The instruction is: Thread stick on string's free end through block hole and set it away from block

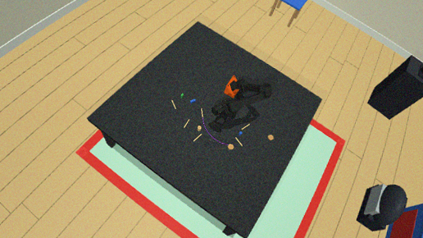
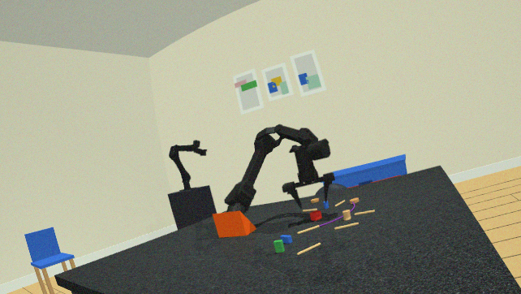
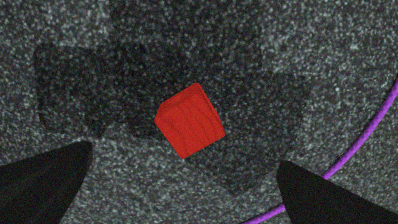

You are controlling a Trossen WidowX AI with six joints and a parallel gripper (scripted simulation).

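Now: gripper tip 40 mm above the red block. From my gripper tip the other things lie so: tan wooden block 140 mm ahead, 70 mm to the right, 40 mm below; green cylinder 30 mm ahead, 330 mm to the right, 40 mm below.
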